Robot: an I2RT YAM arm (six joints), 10 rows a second.
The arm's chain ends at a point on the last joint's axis. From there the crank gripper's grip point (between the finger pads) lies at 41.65 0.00 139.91 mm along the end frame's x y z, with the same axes.
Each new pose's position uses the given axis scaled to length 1; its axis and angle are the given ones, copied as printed.
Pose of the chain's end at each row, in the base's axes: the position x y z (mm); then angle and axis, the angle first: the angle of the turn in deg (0 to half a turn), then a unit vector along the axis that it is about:
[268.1 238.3 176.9 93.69 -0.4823 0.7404 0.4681]
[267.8 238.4 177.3 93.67 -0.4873 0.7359 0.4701]
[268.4 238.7 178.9 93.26 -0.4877 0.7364 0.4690]
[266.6 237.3 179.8 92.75 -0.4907 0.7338 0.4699]
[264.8 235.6 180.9 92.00 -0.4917 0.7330 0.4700]
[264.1 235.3 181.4 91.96 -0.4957 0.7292 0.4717]
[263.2 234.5 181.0 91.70 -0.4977 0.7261 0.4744]
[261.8 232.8 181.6 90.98 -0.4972 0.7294 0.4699]
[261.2 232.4 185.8 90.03 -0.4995 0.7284 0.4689]
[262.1 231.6 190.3 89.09 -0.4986 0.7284 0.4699]
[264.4 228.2 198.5 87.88 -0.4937 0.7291 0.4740]
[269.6 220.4 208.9 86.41 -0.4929 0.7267 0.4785]
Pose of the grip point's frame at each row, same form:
[345.5 360.9 159.7 93.69 -0.4823 0.7404 0.4681]
[344.3 361.6 160.5 93.67 -0.4873 0.7359 0.4701]
[345.5 361.6 162.8 93.26 -0.4877 0.7364 0.4690]
[343.8 360.3 164.9 92.75 -0.4907 0.7338 0.4699]
[342.8 358.3 167.5 92.00 -0.4917 0.7330 0.4700]
[341.4 358.5 168.4 91.96 -0.4957 0.7292 0.4717]
[340.1 358.0 168.9 91.70 -0.4977 0.7261 0.4744]
[340.3 355.3 170.4 90.98 -0.4972 0.7294 0.4699]
[340.7 354.5 176.4 90.03 -0.4995 0.7284 0.4689]
[342.6 353.2 183.0 89.09 -0.4986 0.7284 0.4699]
[346.1 349.1 194.2 87.88 -0.4937 0.7291 0.4740]
[352.2 340.7 208.3 86.41 -0.4929 0.7267 0.4785]

